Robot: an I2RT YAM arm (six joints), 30 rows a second.
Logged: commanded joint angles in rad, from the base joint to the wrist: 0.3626 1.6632 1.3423 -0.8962 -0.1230 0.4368; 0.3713 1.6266 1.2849 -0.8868 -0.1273 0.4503; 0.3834 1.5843 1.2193 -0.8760 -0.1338 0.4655; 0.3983 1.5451 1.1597 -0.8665 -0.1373 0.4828; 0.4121 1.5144 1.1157 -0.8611 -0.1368 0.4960; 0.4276 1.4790 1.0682 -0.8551 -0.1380 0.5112; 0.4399 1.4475 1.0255 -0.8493 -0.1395 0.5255; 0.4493 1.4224 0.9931 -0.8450 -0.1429 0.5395; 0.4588 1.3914 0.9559 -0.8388 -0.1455 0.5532; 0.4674 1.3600 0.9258 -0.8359 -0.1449 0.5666; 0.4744 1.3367 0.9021 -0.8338 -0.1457 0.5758
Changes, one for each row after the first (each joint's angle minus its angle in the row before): 0.0087 -0.0366 -0.0574 0.0094 -0.0043 0.0135; 0.0121 -0.0423 -0.0656 0.0108 -0.0065 0.0152; 0.0149 -0.0392 -0.0596 0.0095 -0.0035 0.0173; 0.0138 -0.0307 -0.0440 0.0054 0.0005 0.0132; 0.0155 -0.0354 -0.0475 0.0060 -0.0012 0.0152; 0.0123 -0.0315 -0.0427 0.0058 -0.0015 0.0143; 0.0094 -0.0251 -0.0324 0.0043 -0.0034 0.0140; 0.0095 -0.0310 -0.0372 0.0062 -0.0026 0.0137; 0.0086 -0.0314 -0.0301 0.0029 0.0006 0.0134; 0.0070 -0.0233 -0.0237 0.0021 -0.0008 0.0092
